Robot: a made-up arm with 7 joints.
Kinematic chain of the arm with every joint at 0, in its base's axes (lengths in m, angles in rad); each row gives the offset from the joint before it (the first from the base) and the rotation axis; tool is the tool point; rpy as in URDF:
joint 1: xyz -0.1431 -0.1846 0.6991 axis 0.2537 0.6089 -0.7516
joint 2: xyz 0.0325 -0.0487 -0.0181 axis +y
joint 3: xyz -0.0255 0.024 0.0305 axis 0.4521 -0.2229 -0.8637
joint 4: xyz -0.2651 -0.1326 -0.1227 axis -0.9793 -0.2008 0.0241
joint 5: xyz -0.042 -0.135 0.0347 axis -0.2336 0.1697 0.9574
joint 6: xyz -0.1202 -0.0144 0 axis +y
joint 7: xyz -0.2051 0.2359 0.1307 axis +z
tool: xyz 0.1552 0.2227 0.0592 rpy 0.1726 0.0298 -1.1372
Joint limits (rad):
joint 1: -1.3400..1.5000
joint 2: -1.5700..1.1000
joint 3: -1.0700..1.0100
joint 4: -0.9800..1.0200
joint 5: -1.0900..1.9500
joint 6: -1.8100..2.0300
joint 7: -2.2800..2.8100
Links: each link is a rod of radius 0.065 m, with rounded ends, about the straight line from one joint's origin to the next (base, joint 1, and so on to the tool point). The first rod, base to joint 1, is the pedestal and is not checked.
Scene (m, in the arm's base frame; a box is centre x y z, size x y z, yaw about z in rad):
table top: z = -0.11
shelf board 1: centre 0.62 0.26 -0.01 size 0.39 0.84 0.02 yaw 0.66
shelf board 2: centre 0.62 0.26 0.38 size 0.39 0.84 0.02 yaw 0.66
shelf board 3: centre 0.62 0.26 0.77 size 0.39 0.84 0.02 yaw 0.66
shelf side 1: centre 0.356 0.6 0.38 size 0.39 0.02 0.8 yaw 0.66
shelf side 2: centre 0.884 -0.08 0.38 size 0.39 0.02 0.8 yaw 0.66
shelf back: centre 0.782 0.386 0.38 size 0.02 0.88 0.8 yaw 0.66
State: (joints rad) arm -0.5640 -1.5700 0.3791 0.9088 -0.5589 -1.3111 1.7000
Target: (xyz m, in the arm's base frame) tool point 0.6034 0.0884 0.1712
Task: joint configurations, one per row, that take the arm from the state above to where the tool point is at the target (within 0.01 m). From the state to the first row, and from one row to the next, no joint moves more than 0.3 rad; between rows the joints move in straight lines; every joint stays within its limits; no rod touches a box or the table.
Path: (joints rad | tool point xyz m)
1: -0.4461 -1.3945 0.3168 0.8116 -0.7770 -1.3841 1.5992 | 0.4635 0.0855 0.5451
2: -0.3283 -1.2190 0.2544 0.7144 -0.9952 -1.4572 1.4984 | 0.3734 0.0174 0.5576
3: -0.3189 -1.1781 0.2499 0.7712 -0.7805 -1.3756 1.5839 | 0.4168 0.0021 0.3673
4: -0.3095 -1.1371 0.2454 0.8280 -0.5659 -1.2940 1.6695 | 0.4136 -0.0589 0.1712
5: -0.4294 -1.3278 0.3206 0.8845 -0.3465 -1.1828 1.7246 | 0.5144 0.0061 0.1584
6: -0.5493 -1.5186 0.3958 0.9410 -0.1271 -1.0717 1.7796 | 0.6034 0.0884 0.1712

